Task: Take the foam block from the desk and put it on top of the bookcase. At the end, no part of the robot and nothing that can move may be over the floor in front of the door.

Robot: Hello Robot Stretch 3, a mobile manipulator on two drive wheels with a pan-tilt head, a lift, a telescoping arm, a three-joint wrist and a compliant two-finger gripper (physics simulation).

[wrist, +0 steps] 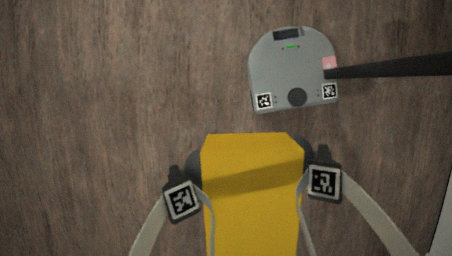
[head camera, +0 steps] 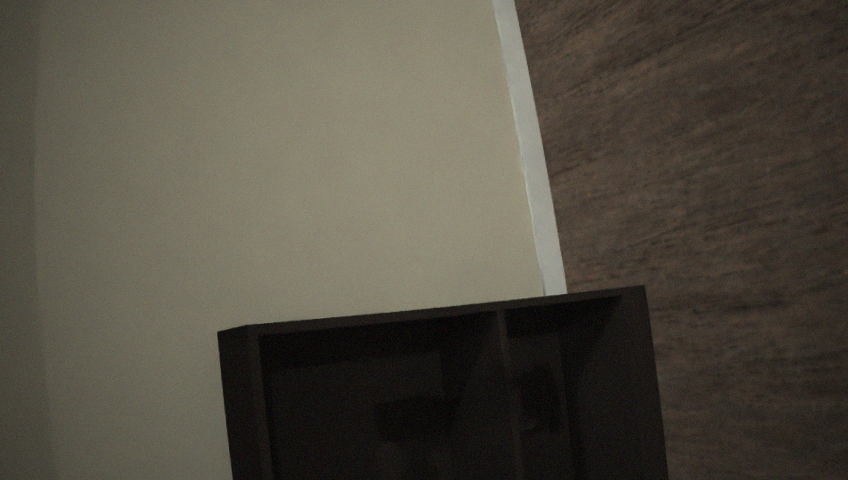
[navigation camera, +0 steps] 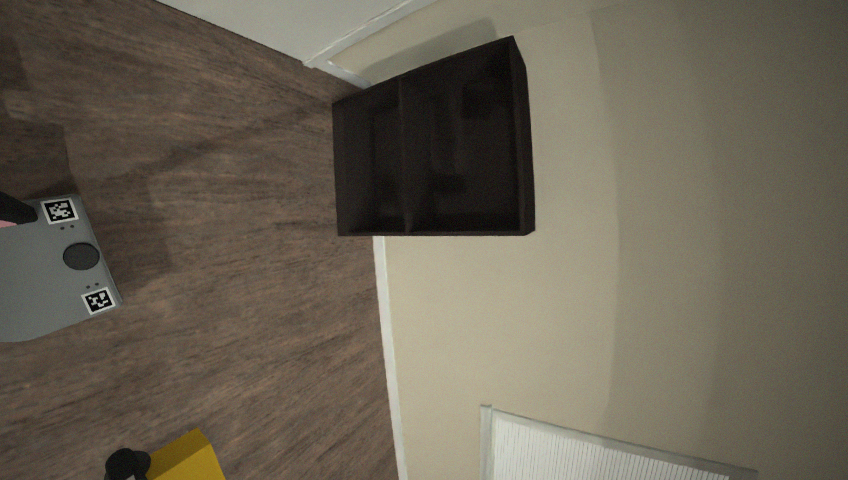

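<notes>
The yellow foam block is between the two fingertips of my gripper, which is shut on it. It is held above the floor; its near part is cut off by the wrist view's lower edge. One dark fingertip also shows beside it at the navigation view's bottom left. The dark bookcase stands against the beige wall, sideways in the turned pictures, its open front facing the cameras. The gripper and block are apart from it. Part of the white door shows beyond it. The desk does not show.
My grey wheeled base stands on the brown wood floor, with the dark mast rising from it. A white ribbed panel is on the wall. A pale edge shows at the wrist view's lower right.
</notes>
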